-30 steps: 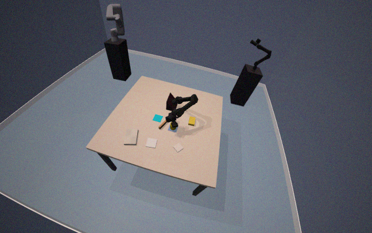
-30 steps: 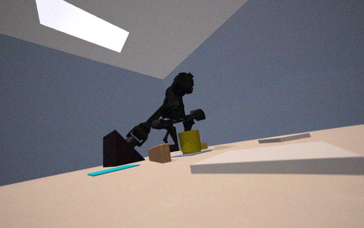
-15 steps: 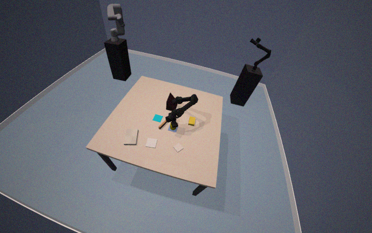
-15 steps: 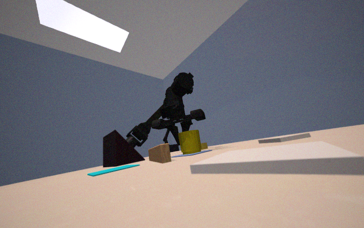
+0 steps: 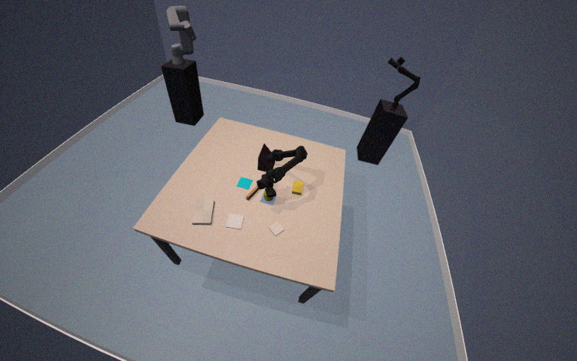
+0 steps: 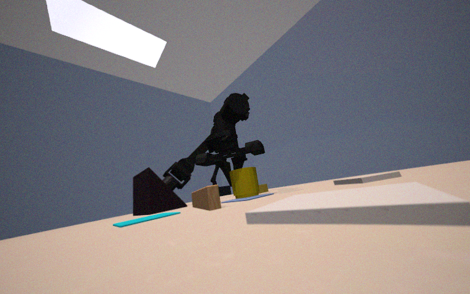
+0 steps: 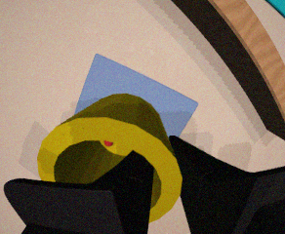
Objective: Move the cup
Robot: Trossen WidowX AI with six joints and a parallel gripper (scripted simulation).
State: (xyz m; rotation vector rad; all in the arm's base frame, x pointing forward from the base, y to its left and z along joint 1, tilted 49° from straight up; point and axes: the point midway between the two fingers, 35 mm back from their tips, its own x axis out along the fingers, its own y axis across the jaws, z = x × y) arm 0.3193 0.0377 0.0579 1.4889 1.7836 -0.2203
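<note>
Now: gripper tip 30 mm short of the red marble, 30 mm to the right of it and 20 mm above it. Also, from my gripper tip: blue pad: 20 mm ahead, 10 mm to the left, 40 mm below; curved wooden block: 20 mm behind, 90 mm to the right, 30 mm below; cup: 20 mm ahead, 10 mm to the left.
</note>
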